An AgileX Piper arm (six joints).
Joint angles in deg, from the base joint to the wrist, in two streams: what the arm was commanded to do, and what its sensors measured. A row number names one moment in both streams.
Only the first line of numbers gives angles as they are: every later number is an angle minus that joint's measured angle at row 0.
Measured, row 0:
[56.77 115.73 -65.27 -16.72 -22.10 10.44]
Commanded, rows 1 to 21:
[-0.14 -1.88 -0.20 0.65 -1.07 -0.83]
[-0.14 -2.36 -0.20 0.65 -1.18 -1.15]
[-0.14 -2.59 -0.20 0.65 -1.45 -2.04]
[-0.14 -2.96 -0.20 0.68 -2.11 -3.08]
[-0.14 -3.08 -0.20 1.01 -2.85 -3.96]
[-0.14 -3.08 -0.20 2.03 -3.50 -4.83]
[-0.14 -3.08 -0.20 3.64 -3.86 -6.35]
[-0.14 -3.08 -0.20 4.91 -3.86 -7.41]
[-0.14 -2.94 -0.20 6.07 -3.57 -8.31]
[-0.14 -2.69 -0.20 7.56 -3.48 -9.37]
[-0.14 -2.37 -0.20 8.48 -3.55 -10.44]
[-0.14 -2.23 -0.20 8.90 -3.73 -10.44]
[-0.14 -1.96 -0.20 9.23 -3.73 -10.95]
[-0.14 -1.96 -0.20 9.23 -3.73 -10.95]
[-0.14 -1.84 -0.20 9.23 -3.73 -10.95]
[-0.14 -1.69 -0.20 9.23 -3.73 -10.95]
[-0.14 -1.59 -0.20 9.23 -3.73 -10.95]
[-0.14 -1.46 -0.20 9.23 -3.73 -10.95]
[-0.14 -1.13 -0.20 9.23 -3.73 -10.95]
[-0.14 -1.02 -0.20 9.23 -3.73 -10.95]
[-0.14 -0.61 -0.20 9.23 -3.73 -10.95]
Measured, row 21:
[0.00 -1.46 0.00 8.86 -3.12 -10.44]
